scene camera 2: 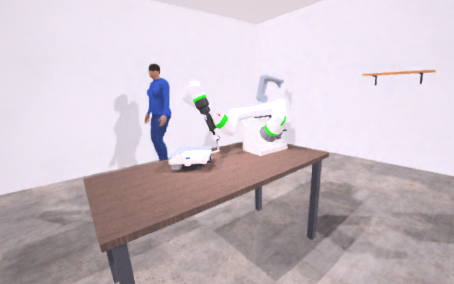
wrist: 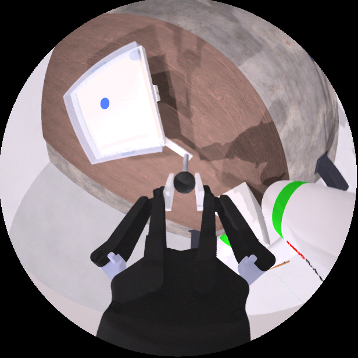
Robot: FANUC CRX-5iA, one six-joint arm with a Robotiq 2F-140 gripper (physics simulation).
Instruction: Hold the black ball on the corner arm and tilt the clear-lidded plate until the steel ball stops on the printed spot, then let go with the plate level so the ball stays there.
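Note:
The white plate has a clear lid and a blue printed spot. The steel ball shows as a pale grey-blue disc in the plate's upper corner in the wrist view, well away from the spot. The white corner arm reaches from the plate's near right corner to an upright rod topped by the black ball. My gripper is shut on the black ball, with a pale fingertip pad on either side. The plate's exact tilt is hard to judge.
The plate's dark support stands on the brown wooden table. The robot's white base stands at the table's right end. A person in blue is behind the table. A wall shelf is at the right.

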